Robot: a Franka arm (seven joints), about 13 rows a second.
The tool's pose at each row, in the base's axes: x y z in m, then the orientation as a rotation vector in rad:
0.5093, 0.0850, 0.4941, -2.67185, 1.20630, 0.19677
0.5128, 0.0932, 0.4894, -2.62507, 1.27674, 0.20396
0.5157, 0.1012, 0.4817, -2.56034, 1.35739, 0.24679
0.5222, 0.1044, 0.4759, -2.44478, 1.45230, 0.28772
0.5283, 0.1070, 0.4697, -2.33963, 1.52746, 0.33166
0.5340, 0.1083, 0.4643, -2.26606, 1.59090, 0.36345
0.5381, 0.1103, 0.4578, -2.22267, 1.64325, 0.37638
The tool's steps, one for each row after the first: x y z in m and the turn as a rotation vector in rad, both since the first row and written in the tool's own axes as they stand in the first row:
-0.0027, -0.0073, 0.0064, 0.01453, -0.00624, 0.05605
-0.0050, -0.0137, 0.0157, 0.02585, -0.03689, 0.12617
-0.0019, -0.0199, 0.0218, 0.06939, -0.08090, 0.22039
0.0015, -0.0253, 0.0282, 0.10556, -0.12626, 0.30227
0.0054, -0.0298, 0.0335, 0.12284, -0.15445, 0.36787
0.0080, -0.0333, 0.0402, 0.12733, -0.16249, 0.41590

